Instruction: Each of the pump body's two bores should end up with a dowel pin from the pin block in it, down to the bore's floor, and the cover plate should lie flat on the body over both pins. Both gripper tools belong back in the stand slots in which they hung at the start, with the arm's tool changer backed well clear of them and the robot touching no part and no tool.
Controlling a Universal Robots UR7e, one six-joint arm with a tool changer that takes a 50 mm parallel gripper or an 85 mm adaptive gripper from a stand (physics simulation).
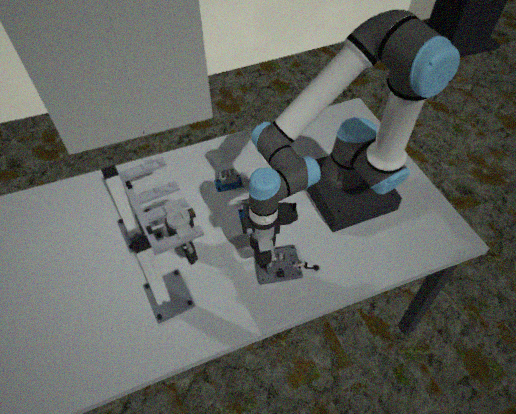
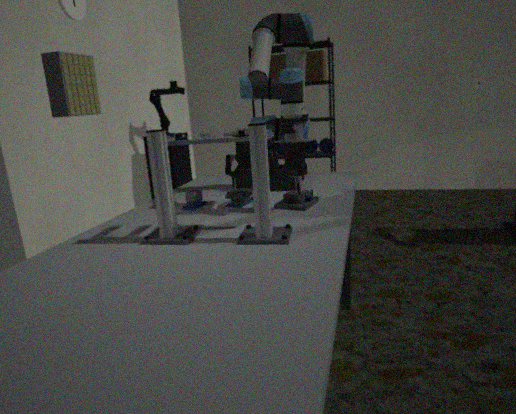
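The arm carries the smaller, parallel gripper, pointing down over the fixture plate, its tips low at the pump body. Fingertips are dark and small; whether they are open, shut or hold a pin cannot be told. The bores, the pins and the cover plate cannot be made out. The adaptive gripper, dark-fingered, hangs in the tool stand. A blue holder bears a grey part; a second blue holder is partly hidden by the arm.
A clamp lever with a dark knob sticks out from the fixture plate's side. The stand's bracket arms reach toward the holders, left of the robot arm. The robot's dark base stands behind the fixture on the table.
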